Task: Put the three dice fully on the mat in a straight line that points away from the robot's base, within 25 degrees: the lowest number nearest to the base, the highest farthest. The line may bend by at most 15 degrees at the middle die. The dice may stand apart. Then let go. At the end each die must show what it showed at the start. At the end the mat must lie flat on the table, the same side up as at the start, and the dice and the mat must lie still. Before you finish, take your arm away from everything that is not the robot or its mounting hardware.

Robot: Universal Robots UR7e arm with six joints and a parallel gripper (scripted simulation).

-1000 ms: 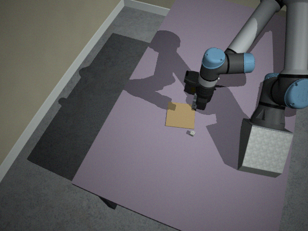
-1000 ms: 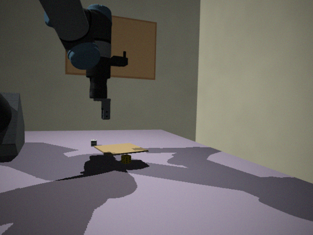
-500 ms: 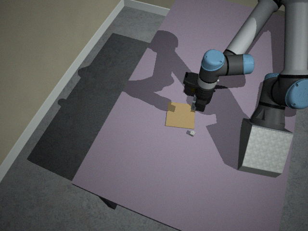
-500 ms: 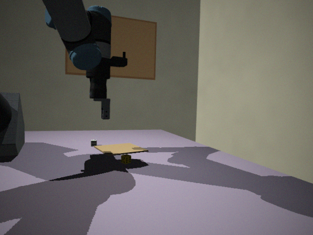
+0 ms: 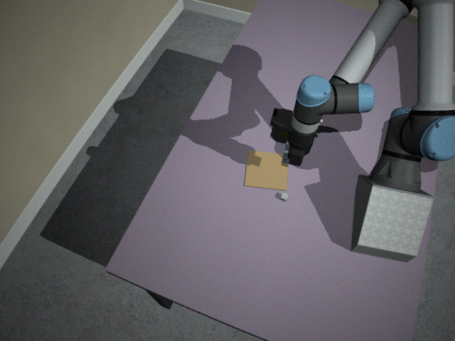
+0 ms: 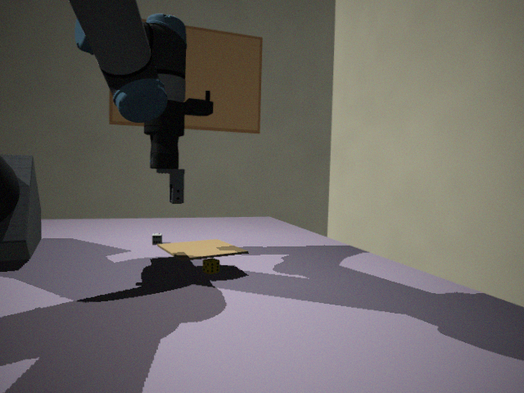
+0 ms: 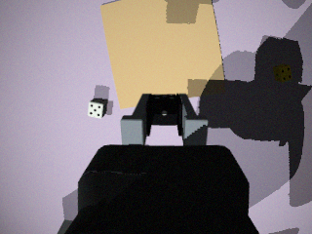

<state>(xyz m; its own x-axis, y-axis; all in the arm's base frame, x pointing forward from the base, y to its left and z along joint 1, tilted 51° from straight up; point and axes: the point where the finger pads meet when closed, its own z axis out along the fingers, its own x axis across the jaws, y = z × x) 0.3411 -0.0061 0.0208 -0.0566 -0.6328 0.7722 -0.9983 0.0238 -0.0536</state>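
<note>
The tan mat is 11 cm below my hand and 5 cm ahead of it. The rest, counted from my hand: white die (10 cm below, 9 cm to the left, 2 cm behind); then yellow die (17 cm to the right, 10 cm below, 2 cm ahead); then black die (1 cm below).
</note>
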